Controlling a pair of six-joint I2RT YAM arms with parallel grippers.
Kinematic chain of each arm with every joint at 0, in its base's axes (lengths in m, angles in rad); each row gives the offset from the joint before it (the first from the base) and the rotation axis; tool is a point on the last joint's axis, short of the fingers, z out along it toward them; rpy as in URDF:
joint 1: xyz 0 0 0.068 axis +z
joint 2: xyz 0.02 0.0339 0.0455 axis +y
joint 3: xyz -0.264 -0.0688 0 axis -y
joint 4: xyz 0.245 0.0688 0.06 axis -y
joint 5: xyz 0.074 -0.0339 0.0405 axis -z
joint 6: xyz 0.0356 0 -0.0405 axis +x
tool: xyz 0 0 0 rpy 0 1.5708 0
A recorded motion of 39 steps. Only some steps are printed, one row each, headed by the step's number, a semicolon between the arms.
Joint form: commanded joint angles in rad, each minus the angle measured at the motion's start. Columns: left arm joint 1, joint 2, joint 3, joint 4, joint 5, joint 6; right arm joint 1, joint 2, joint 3, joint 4, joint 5, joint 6.
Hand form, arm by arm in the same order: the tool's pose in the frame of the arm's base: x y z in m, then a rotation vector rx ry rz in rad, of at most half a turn. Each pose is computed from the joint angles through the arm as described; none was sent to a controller.
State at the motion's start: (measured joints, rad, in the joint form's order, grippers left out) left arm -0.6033 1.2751 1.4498 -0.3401 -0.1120 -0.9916; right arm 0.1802 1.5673 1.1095 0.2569 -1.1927 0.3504
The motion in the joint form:
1: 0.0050 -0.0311 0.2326 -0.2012 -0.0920 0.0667; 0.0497 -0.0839 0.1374 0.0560 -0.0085 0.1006
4: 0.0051 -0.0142 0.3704 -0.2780 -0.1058 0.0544; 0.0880 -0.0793 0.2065 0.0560 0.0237 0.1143
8: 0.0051 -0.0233 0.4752 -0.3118 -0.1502 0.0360; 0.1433 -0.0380 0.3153 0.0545 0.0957 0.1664
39: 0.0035 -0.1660 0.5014 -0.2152 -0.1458 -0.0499; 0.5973 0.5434 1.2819 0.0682 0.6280 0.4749
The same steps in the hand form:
1: 0.2023 -0.1292 0.5107 -0.4465 1.7103 -0.9653; 0.3194 0.1088 0.3840 -0.8689 1.4961 1.3997
4: 0.1893 -0.1197 0.5394 -0.4636 1.6608 -0.9882; 0.3161 0.1209 0.4061 -0.8893 1.4410 1.3877
8: 0.1702 -0.1048 0.5662 -0.5053 1.5634 -1.0131; 0.3192 0.1404 0.4299 -0.8598 1.4071 1.3970
39: 0.1081 -0.0629 0.6033 -0.5349 1.2921 -1.2265; 0.3145 0.3363 0.5247 -0.5712 1.0921 1.6962

